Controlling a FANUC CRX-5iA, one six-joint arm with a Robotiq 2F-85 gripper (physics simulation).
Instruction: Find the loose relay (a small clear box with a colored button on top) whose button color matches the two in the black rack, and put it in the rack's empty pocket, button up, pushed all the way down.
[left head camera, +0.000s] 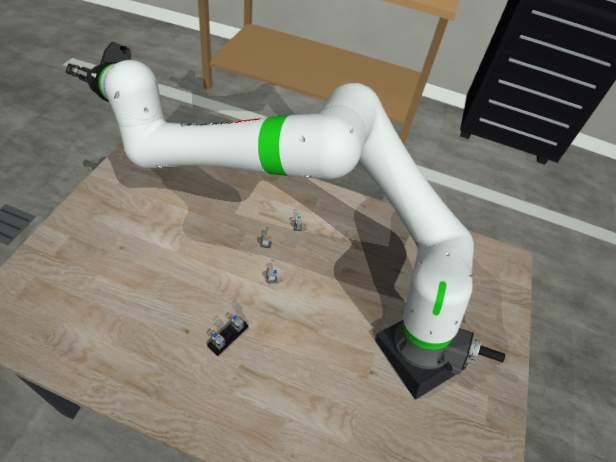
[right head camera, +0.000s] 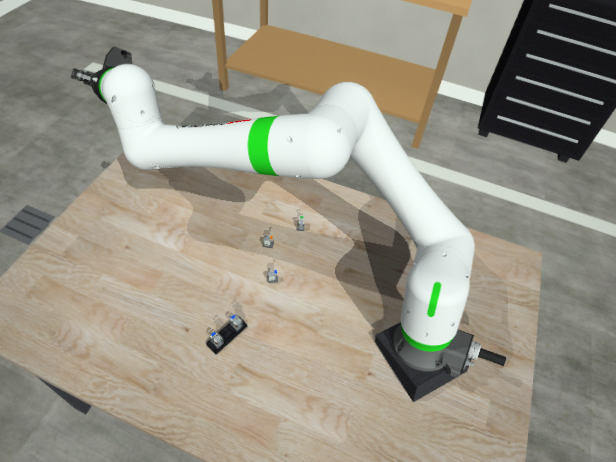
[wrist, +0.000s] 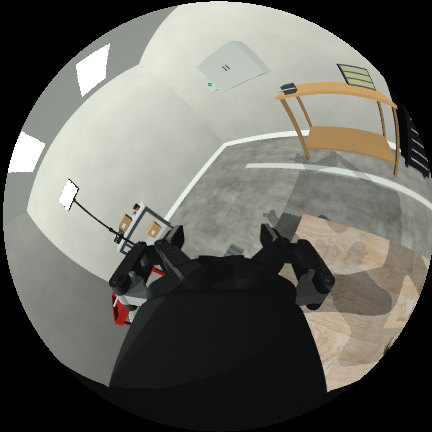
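Note:
The black rack (left head camera: 228, 336) (right head camera: 227, 335) lies on the table and holds two relays with blue buttons, one at each end, with an empty pocket between them. A loose relay with a blue button (left head camera: 271, 276) (right head camera: 272, 276) stands behind the rack. A loose relay with an orange button (left head camera: 266, 241) (right head camera: 268, 241) and one with a green button (left head camera: 298, 223) (right head camera: 300, 223) stand farther back. My gripper (left head camera: 68, 69) (right head camera: 75, 74) (wrist: 221, 232) is open and empty, raised beyond the table's far left corner, well away from the relays.
The arm reaches over the back of the table (left head camera: 125, 390) (right head camera: 125, 385) from its black base (left head camera: 422, 382) (right head camera: 420, 385) at the right. A wooden shelf unit (left head camera: 205, 50) (right head camera: 220, 50) and a black drawer cabinet (left head camera: 530, 90) (right head camera: 545, 85) stand behind.

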